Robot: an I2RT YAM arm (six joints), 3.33 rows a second.
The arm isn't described. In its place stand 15 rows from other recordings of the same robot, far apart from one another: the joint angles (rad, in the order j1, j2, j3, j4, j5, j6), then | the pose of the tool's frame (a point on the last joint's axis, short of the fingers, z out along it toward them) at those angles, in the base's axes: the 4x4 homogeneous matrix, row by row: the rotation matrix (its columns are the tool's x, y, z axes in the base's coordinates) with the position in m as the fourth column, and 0 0 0 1 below.
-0.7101, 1.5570, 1.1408, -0.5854, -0.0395, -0.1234 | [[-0.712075, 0.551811, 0.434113, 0.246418], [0.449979, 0.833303, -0.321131, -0.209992], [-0.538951, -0.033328, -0.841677, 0.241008], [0, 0, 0, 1]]
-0.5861, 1.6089, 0.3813, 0.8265, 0.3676, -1.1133 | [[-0.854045, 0.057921, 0.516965, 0.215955], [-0.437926, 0.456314, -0.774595, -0.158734], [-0.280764, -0.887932, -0.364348, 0.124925], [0, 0, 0, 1]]
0.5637, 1.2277, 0.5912, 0.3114, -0.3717, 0.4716 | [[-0.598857, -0.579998, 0.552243, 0.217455], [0.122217, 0.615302, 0.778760, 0.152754], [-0.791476, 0.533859, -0.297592, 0.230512], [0, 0, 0, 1]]
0.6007, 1.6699, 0.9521, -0.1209, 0.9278, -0.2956 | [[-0.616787, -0.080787, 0.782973, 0.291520], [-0.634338, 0.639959, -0.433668, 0.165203], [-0.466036, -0.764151, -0.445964, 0.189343], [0, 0, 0, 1]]
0.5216, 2.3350, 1.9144, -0.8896, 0.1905, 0.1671 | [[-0.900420, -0.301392, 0.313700, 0.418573], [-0.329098, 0.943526, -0.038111, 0.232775], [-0.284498, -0.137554, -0.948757, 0.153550], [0, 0, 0, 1]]
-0.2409, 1.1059, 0.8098, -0.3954, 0.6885, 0.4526 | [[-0.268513, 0.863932, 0.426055, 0.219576], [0.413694, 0.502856, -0.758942, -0.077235], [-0.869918, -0.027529, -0.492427, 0.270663], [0, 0, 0, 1]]
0.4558, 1.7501, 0.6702, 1.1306, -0.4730, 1.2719 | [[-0.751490, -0.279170, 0.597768, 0.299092], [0.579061, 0.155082, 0.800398, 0.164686], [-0.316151, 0.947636, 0.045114, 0.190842], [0, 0, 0, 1]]
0.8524, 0.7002, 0.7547, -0.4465, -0.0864, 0.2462 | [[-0.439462, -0.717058, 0.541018, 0.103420], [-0.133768, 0.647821, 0.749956, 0.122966], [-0.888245, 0.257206, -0.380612, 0.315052], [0, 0, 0, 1]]
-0.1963, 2.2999, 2.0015, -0.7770, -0.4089, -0.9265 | [[-0.513147, -0.693751, 0.505361, 0.491585], [-0.645929, 0.699870, 0.304889, -0.083325], [-0.565204, -0.169974, -0.807250, 0.201864], [0, 0, 0, 1]]
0.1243, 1.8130, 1.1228, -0.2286, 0.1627, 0.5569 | [[-0.682676, 0.395830, 0.614224, 0.374469], [0.440336, 0.893657, -0.086499, 0.040977], [-0.583144, 0.211414, -0.784377, 0.173330], [0, 0, 0, 1]]
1.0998, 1.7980, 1.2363, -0.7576, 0.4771, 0.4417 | [[-0.713545, -0.480879, 0.509518, 0.171149], [-0.564402, 0.825421, -0.011382, 0.300076], [-0.415094, -0.295695, -0.860384, 0.188703], [0, 0, 0, 1]]
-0.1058, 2.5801, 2.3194, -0.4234, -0.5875, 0.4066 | [[-0.711381, -0.063062, 0.699972, 0.574827], [0.406574, 0.775465, 0.483064, -0.041201], [-0.573267, 0.628233, -0.526012, 0.183398], [0, 0, 0, 1]]
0.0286, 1.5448, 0.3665, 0.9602, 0.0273, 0.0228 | [[-0.216275, 0.002985, 0.976328, 0.269194], [0.016612, 0.999862, 0.000623, 0.006729], [-0.976191, 0.016353, -0.216294, 0.150281], [0, 0, 0, 1]]
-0.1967, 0.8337, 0.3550, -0.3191, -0.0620, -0.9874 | [[-0.514097, -0.501826, 0.695611, 0.161402], [-0.746924, 0.660616, -0.075441, -0.029914], [-0.421674, -0.558353, -0.714446, 0.170971], [0, 0, 0, 1]]
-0.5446, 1.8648, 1.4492, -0.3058, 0.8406, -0.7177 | [[-0.967501, 0.249286, 0.042405, 0.344017], [0.073157, 0.436470, -0.896740, -0.239380], [-0.242053, -0.864495, -0.440522, 0.257596], [0, 0, 0, 1]]
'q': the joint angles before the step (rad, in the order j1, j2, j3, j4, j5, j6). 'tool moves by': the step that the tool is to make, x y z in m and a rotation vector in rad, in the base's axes. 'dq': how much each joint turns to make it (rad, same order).
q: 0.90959, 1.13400, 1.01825, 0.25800, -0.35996, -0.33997
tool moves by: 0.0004, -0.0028, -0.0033, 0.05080, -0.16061, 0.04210
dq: -0.01730, -0.00135, -0.05712, 0.16135, -0.07651, -0.08787
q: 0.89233, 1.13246, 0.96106, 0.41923, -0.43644, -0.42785
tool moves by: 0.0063, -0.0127, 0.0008, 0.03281, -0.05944, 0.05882
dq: -0.06556, -0.01160, -0.02903, 0.08778, -0.12598, 0.01370
